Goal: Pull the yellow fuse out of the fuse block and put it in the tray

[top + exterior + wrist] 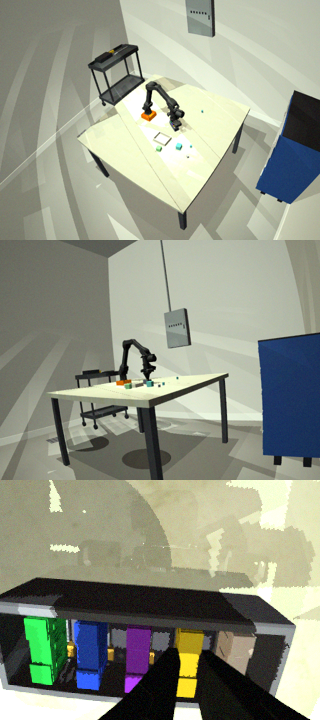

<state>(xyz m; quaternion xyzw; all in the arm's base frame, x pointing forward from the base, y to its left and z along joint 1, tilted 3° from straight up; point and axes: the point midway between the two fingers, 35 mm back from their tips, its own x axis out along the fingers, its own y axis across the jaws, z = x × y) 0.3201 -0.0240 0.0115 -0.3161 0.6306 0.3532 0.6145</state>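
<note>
My gripper tip is 20 mm past the purple fuse, 10 mm to the right of it and 10 mm above it. Also, from my gripper tip: yellow fuse 10 mm below; blue fuse 30 mm behind, 20 mm to the left, 10 mm below; white fuse 20 mm ahead, 10 mm to the right, 10 mm below.
</note>
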